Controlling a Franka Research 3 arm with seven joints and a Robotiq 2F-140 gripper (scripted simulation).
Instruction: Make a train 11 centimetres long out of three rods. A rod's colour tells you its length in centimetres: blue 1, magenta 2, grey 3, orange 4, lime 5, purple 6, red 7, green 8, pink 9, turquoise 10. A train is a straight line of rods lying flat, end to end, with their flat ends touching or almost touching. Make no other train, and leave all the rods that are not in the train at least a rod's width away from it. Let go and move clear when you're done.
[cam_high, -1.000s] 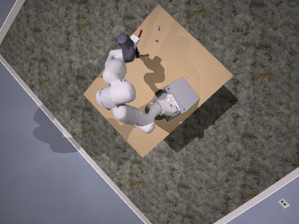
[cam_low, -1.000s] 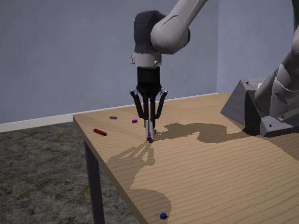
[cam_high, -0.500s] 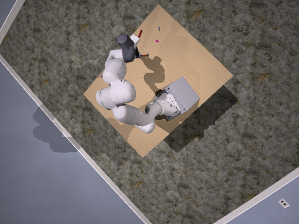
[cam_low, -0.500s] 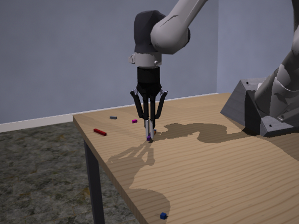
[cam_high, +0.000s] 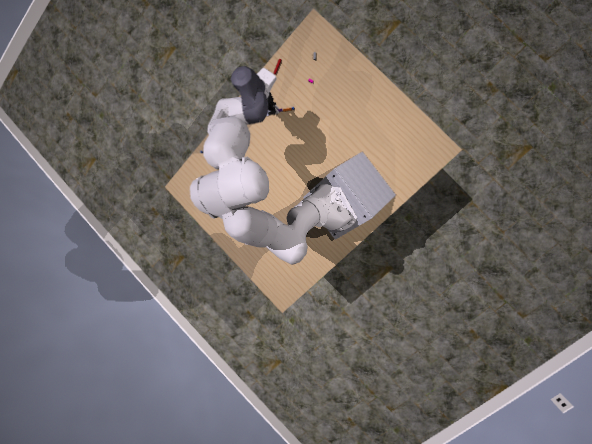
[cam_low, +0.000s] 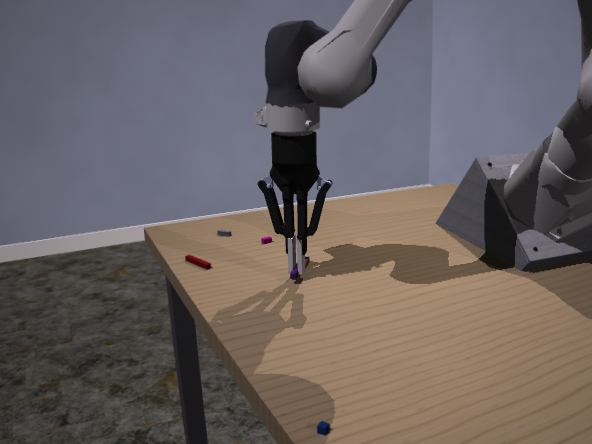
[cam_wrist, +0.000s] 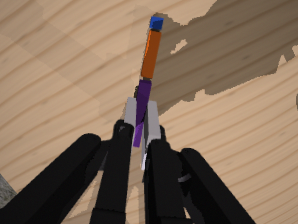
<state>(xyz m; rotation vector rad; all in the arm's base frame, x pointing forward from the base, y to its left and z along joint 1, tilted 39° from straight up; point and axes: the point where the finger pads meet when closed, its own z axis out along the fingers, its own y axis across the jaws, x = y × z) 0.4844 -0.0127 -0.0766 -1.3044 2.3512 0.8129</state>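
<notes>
My hand is 40 mm to the left of the orange rod, 40 mm above it and 30 mm past it. The rest, counted from my hand: red rod (160 mm ahead, 130 mm to the right, 40 mm below); then magenta rod (210 mm to the right, 40 mm below); then purple rod (30 mm below).
</notes>
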